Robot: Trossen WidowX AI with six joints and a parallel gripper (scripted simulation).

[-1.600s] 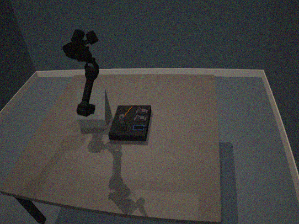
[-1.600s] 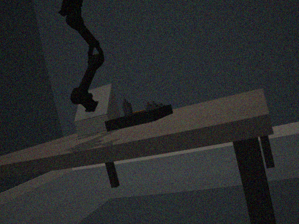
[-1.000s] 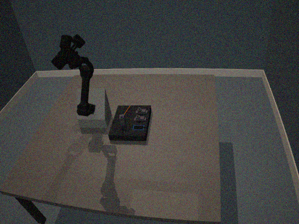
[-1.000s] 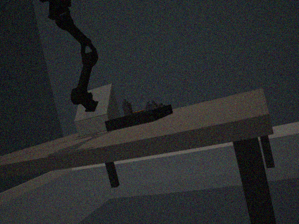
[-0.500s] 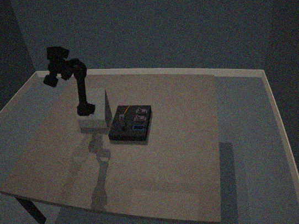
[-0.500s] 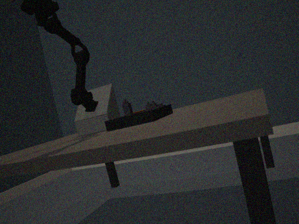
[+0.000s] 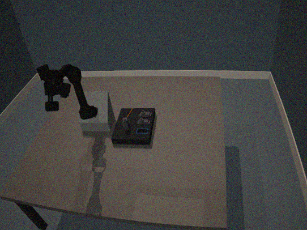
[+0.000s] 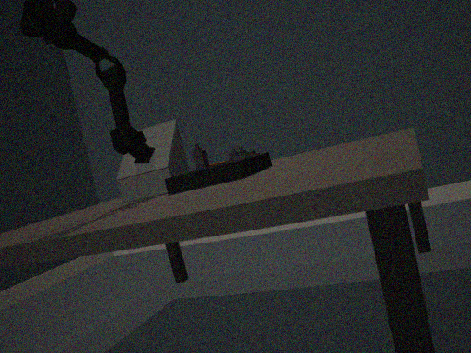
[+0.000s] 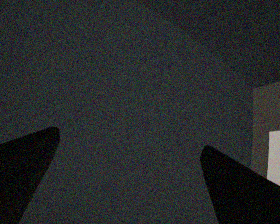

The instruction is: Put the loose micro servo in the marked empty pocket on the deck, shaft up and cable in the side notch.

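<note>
Now: gripper tip 570 mm above the dark deck, 460 mm to the right of it and 70 mm short of it.
</note>
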